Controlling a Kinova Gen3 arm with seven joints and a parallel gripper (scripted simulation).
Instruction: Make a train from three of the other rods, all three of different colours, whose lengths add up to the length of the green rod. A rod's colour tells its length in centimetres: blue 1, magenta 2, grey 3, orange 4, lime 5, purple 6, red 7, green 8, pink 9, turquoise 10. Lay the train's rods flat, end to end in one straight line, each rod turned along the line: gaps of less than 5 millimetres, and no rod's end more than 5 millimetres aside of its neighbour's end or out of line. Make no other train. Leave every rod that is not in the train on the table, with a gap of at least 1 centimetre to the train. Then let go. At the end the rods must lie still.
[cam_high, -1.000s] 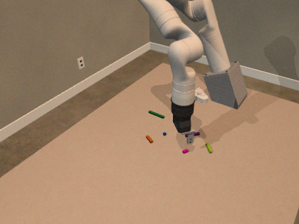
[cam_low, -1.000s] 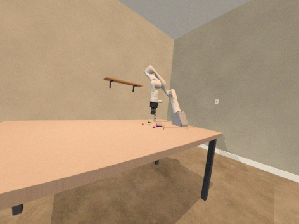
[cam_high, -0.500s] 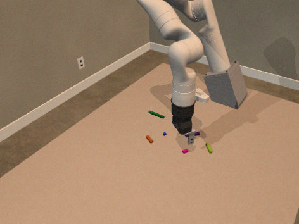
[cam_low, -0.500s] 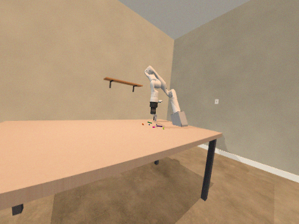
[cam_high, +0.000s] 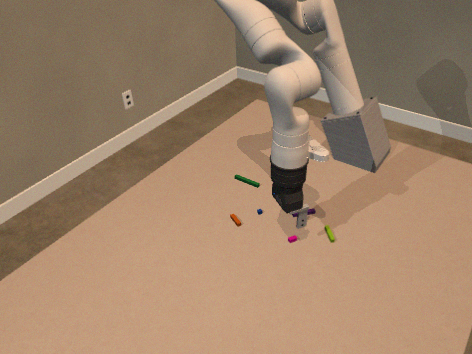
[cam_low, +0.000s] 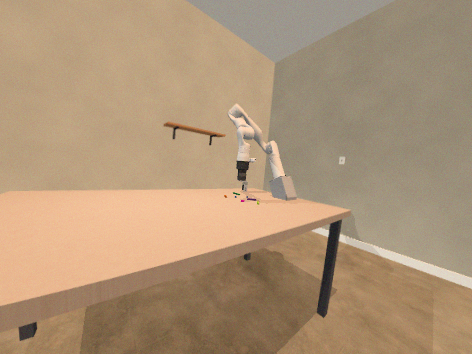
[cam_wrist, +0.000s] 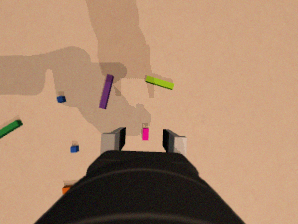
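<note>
The magenta rod is 10 mm ahead of my hand and 80 mm below it. The rest, counted from my hand: orange rod 10 mm ahead, 160 mm to the right, 80 mm below; then lime rod 50 mm behind, 70 mm to the left, 80 mm below; then purple rod 90 mm behind, 10 mm to the right, 80 mm below.
</note>
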